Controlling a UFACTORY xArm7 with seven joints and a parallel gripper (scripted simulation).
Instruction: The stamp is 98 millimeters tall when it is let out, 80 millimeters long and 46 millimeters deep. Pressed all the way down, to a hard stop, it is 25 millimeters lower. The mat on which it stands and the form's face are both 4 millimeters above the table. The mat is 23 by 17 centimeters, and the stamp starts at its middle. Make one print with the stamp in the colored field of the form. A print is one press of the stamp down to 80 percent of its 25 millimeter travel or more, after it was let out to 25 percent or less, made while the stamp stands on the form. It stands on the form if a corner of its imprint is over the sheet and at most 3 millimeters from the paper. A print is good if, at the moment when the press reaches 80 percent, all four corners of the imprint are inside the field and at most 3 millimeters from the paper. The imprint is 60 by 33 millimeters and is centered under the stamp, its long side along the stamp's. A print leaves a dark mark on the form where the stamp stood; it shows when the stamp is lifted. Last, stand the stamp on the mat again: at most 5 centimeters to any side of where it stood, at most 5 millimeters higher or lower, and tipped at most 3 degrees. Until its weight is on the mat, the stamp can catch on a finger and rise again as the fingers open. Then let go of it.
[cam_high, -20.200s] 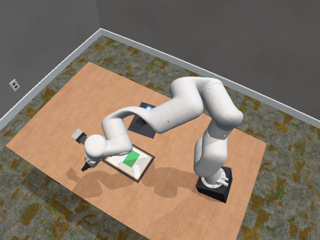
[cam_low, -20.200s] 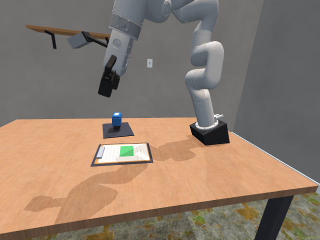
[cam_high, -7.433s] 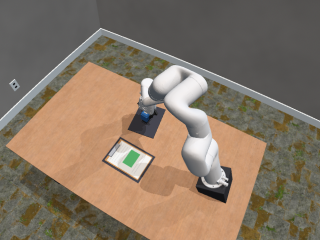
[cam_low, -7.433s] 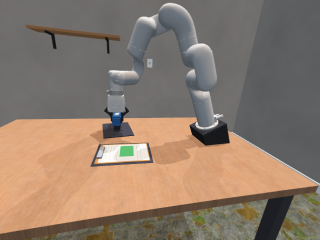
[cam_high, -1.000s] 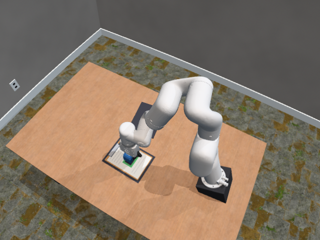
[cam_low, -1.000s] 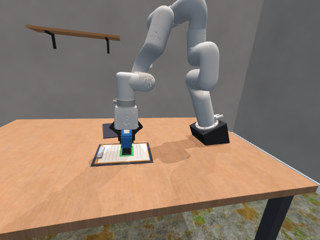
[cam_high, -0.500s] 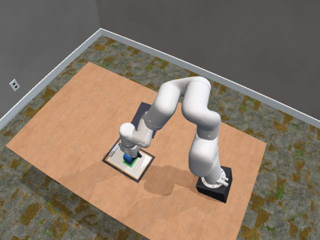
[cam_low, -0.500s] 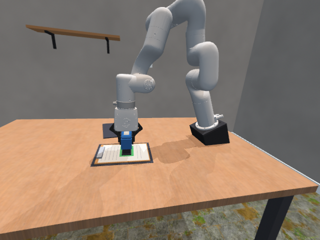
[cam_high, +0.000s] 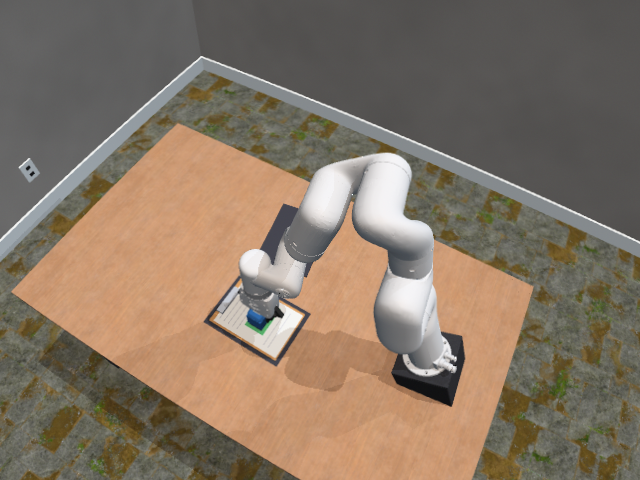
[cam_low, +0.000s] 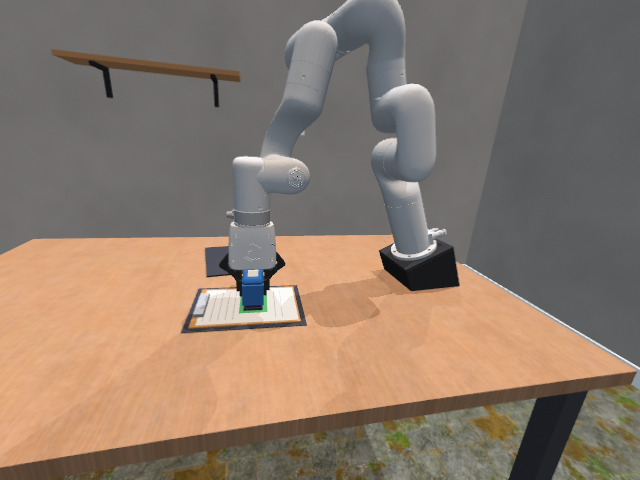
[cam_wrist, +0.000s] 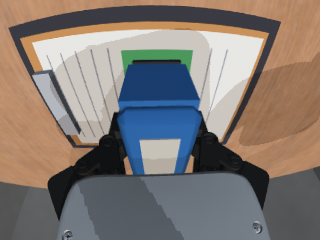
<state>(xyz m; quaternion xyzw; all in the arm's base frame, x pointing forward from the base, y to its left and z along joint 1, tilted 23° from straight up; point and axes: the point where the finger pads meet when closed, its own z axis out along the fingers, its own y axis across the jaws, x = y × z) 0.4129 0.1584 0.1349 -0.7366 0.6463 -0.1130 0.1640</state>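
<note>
Now: hand 10 mm above the blue stamp. The rest, counted from my hand: dark mat: 260 mm to the right, 100 mm ahead, 40 mm below; then form: 40 mm below, 20 mm ahead, 10 mm to the left; then black stamp base: 30 mm below.
</note>
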